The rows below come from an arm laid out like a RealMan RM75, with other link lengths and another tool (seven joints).
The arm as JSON. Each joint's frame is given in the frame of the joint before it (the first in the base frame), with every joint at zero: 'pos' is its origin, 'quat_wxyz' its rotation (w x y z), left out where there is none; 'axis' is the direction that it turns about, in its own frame. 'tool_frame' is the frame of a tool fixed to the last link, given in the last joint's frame.
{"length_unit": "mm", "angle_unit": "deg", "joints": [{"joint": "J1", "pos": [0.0, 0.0, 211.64], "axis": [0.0, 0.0, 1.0]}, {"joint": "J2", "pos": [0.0, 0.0, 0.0], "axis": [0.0, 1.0, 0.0]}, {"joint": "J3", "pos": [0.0, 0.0, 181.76], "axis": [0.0, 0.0, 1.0]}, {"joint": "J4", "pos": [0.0, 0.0, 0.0], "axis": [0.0, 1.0, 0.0]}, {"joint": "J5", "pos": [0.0, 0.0, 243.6], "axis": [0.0, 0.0, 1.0]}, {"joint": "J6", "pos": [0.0, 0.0, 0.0], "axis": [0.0, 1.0, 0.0]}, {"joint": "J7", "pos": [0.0, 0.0, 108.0], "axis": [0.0, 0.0, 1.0]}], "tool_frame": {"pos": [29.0, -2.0, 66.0], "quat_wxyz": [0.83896, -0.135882, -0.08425, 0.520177]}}
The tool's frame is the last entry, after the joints.
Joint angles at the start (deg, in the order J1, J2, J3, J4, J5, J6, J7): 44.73 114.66 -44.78 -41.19 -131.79 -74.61 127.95
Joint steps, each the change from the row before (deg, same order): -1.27 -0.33 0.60 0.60 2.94 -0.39 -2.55; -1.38 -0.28 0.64 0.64 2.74 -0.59 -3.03; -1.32 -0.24 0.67 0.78 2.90 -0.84 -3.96; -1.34 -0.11 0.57 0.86 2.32 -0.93 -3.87
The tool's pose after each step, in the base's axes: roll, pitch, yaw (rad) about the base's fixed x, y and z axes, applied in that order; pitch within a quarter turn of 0, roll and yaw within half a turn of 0; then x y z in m. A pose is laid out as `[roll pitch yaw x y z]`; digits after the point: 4 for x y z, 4 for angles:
[2.5519 0.3314 -2.1266 0.2078 0.3924 -0.0049]
[2.5143 0.3262 -2.1188 0.2125 0.3891 -0.0034]
[2.4776 0.3239 -2.0950 0.2165 0.3855 -0.0023]
[2.4500 0.3222 -2.0707 0.2217 0.3806 -0.0026]

